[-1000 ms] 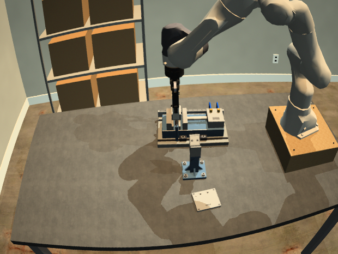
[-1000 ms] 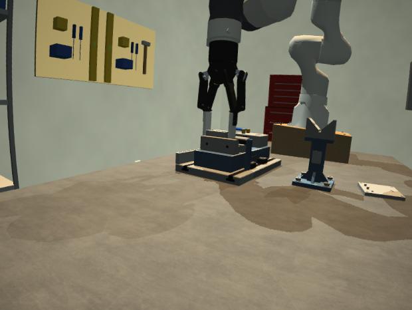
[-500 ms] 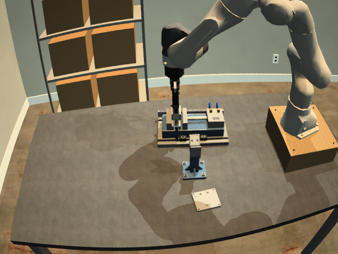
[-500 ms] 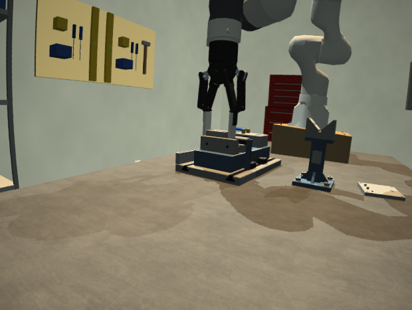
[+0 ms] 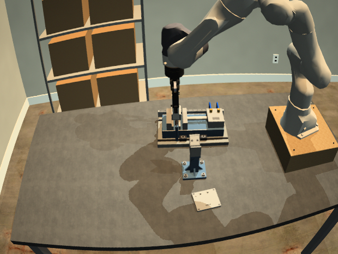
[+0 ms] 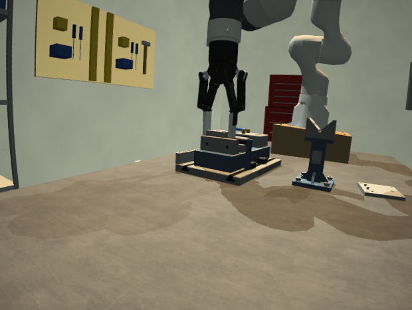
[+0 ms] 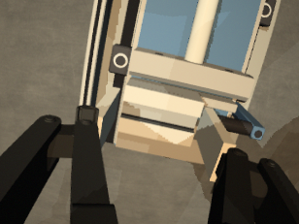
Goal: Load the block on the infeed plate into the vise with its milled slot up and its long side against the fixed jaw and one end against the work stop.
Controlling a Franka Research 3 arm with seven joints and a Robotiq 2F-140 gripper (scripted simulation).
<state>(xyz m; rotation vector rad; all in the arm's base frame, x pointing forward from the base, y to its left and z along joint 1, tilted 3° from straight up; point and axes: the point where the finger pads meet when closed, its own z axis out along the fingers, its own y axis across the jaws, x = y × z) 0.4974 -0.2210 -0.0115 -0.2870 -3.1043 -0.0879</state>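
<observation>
The part is 20 mm below my hand. Also, from my hand: fixed jaw (40 mm below, 30 mm ahead, 10 mm to the left); then moving jaw (40 mm below, 30 mm to the left, 30 mm behind); then work stop rod (70 mm to the left, 30 mm below, 10 mm ahead).
</observation>
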